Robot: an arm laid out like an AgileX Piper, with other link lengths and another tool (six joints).
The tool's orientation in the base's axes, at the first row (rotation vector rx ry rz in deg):
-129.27 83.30 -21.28
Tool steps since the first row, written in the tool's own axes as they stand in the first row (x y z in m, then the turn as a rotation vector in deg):
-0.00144 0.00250 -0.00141 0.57 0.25 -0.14
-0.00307 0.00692 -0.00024 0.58 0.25 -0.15
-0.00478 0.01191 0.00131 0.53 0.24 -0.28
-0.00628 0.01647 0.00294 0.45 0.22 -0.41
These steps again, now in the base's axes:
-0.00321 0.00012 0.00002 -0.02 -0.64 0.00
-0.00688 0.00026 -0.00315 -0.02 -0.65 0.00
-0.01087 0.00035 -0.00693 -0.09 -0.63 0.12
-0.01440 0.00042 -0.01057 -0.17 -0.57 0.25

